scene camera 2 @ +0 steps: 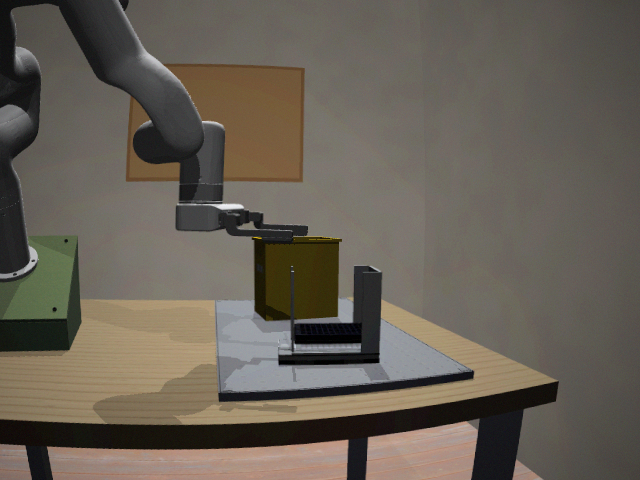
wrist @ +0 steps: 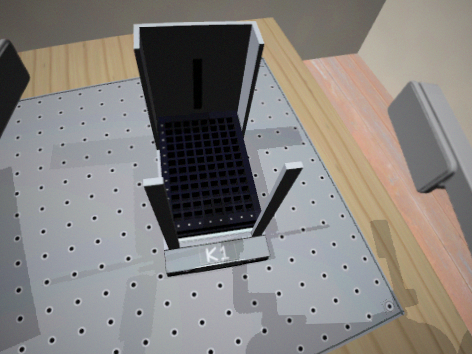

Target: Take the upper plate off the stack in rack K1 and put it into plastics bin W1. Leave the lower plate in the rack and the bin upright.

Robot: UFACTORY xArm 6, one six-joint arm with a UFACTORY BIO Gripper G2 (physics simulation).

Scene:
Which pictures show the yellow plastics bin W1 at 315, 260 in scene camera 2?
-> Scene camera 2 only.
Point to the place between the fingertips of my gripper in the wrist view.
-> At 222, 73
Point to a black plate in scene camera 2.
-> At 304, 333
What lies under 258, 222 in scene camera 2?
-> My gripper.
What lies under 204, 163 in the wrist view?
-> A black plate.

